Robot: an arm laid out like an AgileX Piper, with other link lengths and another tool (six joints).
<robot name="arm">
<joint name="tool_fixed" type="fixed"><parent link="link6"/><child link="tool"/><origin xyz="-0.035 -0.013 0.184" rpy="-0.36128 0 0.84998"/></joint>
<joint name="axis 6" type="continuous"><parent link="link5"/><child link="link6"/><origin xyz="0 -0.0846 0" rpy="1.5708 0 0"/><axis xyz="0 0 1"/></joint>
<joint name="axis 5" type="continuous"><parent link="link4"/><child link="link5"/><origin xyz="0 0 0" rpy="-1.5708 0 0"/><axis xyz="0 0 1"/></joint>
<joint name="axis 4" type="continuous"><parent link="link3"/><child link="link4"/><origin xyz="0.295 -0.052 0" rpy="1.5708 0 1.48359"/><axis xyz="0 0 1"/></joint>
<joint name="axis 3" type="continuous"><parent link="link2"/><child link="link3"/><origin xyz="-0.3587 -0.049 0"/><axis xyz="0 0 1"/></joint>
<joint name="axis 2" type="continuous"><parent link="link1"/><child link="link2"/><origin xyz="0 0 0" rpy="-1.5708 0 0"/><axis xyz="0 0 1"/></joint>
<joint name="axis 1" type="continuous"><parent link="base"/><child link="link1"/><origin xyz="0 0 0.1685"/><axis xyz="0 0 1"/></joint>
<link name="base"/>
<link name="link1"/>
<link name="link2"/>
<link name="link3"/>
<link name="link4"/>
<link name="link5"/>
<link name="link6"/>
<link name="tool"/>
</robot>
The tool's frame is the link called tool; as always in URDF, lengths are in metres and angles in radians. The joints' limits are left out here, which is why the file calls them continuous.
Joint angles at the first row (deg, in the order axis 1, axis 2, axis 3, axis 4, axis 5, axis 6):
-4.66, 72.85, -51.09, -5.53, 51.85, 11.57
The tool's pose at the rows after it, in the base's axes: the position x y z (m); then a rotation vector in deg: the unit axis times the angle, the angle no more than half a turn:
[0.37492 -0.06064 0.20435 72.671 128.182 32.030]
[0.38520 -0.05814 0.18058 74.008 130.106 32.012]
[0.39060 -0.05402 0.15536 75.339 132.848 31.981]
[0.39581 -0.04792 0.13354 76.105 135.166 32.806]
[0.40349 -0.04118 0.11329 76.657 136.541 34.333]
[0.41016 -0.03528 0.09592 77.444 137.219 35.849]
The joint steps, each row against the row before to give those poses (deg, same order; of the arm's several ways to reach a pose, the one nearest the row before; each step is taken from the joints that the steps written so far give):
0.00, 4.58, 0.01, 2.01, -2.90, -1.51
0.00, 4.11, -0.05, 0.87, -1.90, -0.52
0.00, 3.95, 0.00, 1.23, -1.14, -1.23
0.00, 3.42, 0.00, 1.84, -1.33, -1.88
0.00, 3.32, 0.00, 2.27, -2.11, -2.02
0.00, 2.84, 0.00, 2.24, -2.00, -1.68

